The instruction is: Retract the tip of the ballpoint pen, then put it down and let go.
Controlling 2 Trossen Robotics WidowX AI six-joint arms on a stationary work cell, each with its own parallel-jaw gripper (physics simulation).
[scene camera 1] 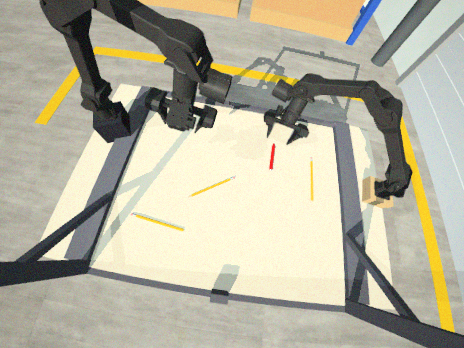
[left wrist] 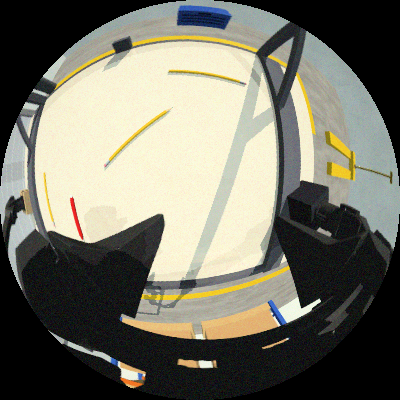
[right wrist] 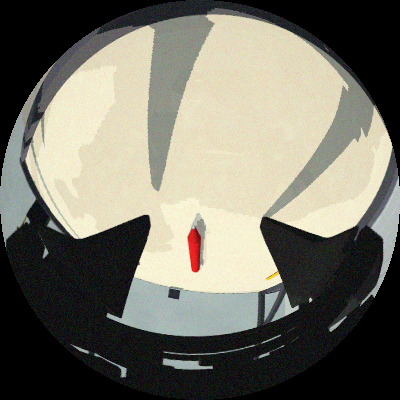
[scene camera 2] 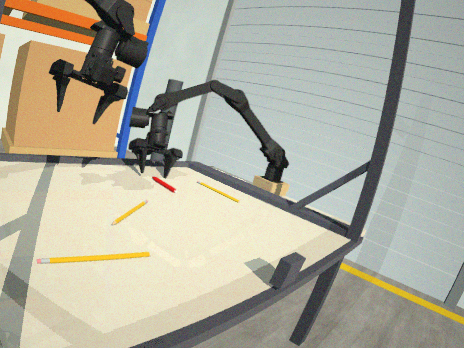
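Note:
The red ballpoint pen lies flat on the table. In the right wrist view its tapered end points up the picture, with a small pale tip showing at the point. My right gripper is open and empty, above the table beyond the pen's upper end in scene camera 1. My left gripper is open and empty, high over the table's far left part in scene camera 1, well apart from the pen.
Three yellow pencils lie on the table: one near the middle, one at the lower left in scene camera 1, one to the pen's right. Dark frame bars edge the table.

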